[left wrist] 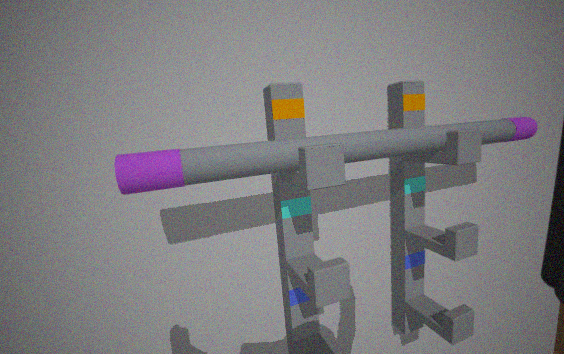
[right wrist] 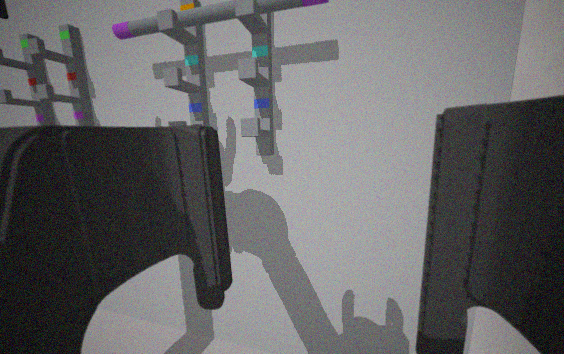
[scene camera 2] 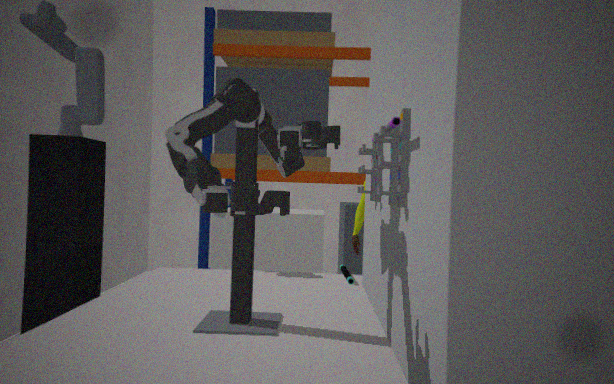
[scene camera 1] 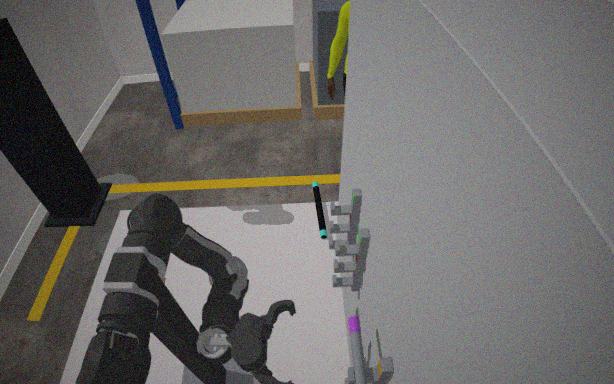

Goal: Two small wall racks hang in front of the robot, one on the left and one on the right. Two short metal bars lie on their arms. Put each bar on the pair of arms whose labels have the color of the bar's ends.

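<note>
A grey bar with purple ends [scene camera 1: 357, 350] [scene camera 2: 395, 122] [left wrist: 225, 165] [right wrist: 215, 15] lies across the top, orange-labelled arms of the right rack [scene camera 1: 386, 367] [left wrist: 397, 225] [right wrist: 265, 145]; its teal and blue arm pairs hold no bar. A black bar with cyan ends [scene camera 1: 320, 210] [scene camera 2: 346, 274] lies low on the floor near the wall. The left rack [scene camera 1: 365, 245] [right wrist: 82, 95] has green, red and purple labels and no bar on its arms. My left gripper [scene camera 1: 290, 345] [scene camera 2: 336, 137] is open and empty, away from the wall; its fingers are hidden in the left wrist view. My right gripper [scene camera 2: 284, 204] [right wrist: 322, 320] is partly open and empty, lower down.
The wall [scene camera 1: 475, 200] [scene camera 2: 430, 225] stands behind both racks and carries shadows of the arms and racks. A black column [scene camera 1: 45, 135] [scene camera 2: 65, 225] and a blue-posted shelf unit [scene camera 1: 160, 65] [scene camera 2: 208, 150] stand in the background. A yellow-sleeved arm [scene camera 1: 340, 42] [scene camera 2: 359, 215] shows beside the wall.
</note>
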